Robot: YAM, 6 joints.
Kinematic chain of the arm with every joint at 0, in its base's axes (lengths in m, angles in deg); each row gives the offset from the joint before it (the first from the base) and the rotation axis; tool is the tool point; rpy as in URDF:
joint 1: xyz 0 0 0.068 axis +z
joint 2: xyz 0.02 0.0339 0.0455 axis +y
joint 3: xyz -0.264 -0.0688 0 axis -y
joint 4: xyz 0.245 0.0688 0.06 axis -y
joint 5: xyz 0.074 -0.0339 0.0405 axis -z
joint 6: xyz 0.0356 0 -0.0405 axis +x
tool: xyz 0 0 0 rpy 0 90 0
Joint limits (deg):
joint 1: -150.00..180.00
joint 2: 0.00..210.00
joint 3: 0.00..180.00
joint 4: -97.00..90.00
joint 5: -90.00..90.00
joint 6: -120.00..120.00
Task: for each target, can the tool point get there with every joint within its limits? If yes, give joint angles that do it. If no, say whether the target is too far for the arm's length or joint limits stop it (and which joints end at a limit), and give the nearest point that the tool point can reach.
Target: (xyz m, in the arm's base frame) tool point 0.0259 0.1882 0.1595
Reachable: yes | joints 84.10 66.44 30.46 -31.42 10.45 -54.12
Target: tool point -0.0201 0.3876 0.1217
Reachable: yes | joints 94.42 113.72 66.86 -15.33 16.10 -66.81
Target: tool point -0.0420 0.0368 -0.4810
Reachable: no: joint limits stop it (at a limit: joint 2) | nearest point -0.0823 0.0721 -0.3525 | short by 0.139 m
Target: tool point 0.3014 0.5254 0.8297
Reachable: no: too far | nearest point 0.2071 0.3610 0.5980 | short by 0.299 m
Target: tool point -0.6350 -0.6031 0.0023
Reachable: no: too far | nearest point -0.4645 -0.4412 0.0329 | short by 0.237 m
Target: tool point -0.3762 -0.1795 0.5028
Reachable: yes | joints 30.03 25.15 138.18 8.16 -67.14 7.05
